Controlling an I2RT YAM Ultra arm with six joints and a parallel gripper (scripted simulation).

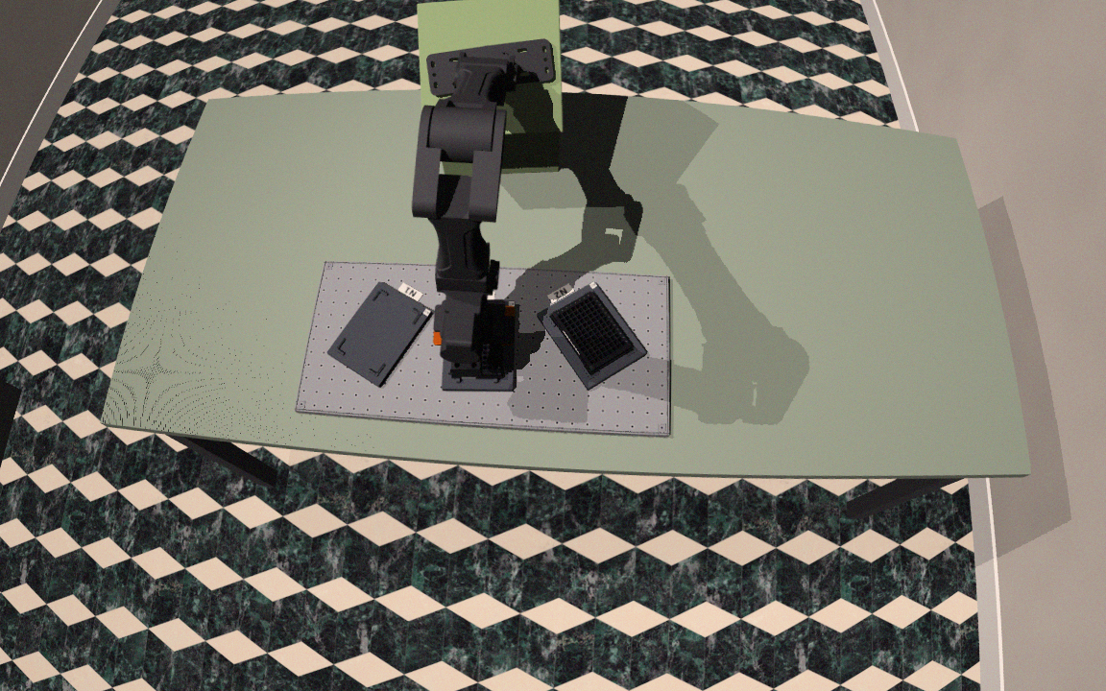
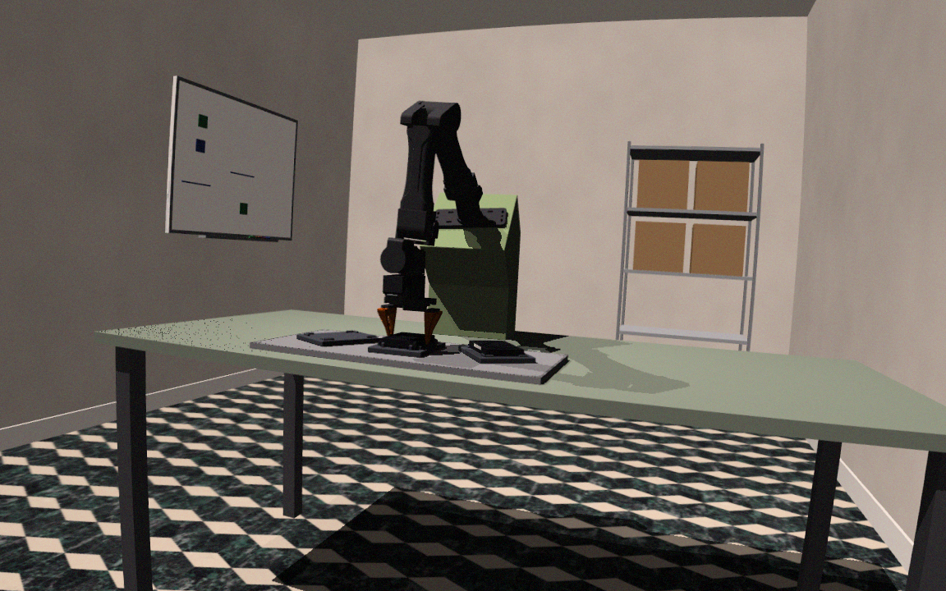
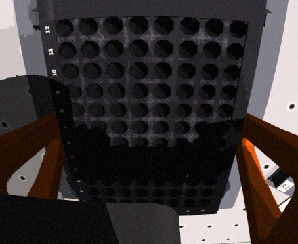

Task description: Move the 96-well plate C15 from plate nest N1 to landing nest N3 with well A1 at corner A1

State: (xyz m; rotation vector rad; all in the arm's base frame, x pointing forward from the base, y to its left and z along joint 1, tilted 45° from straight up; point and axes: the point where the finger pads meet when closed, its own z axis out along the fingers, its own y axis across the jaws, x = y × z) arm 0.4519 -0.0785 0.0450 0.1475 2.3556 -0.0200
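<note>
The landing nest N3 lies 2 cm below my hand. Round my hand: plate nest N1: 18 cm to the right, 5 cm behind, 2 cm below; N1 label: 12 cm behind, 11 cm to the right, 2 cm below.
</note>
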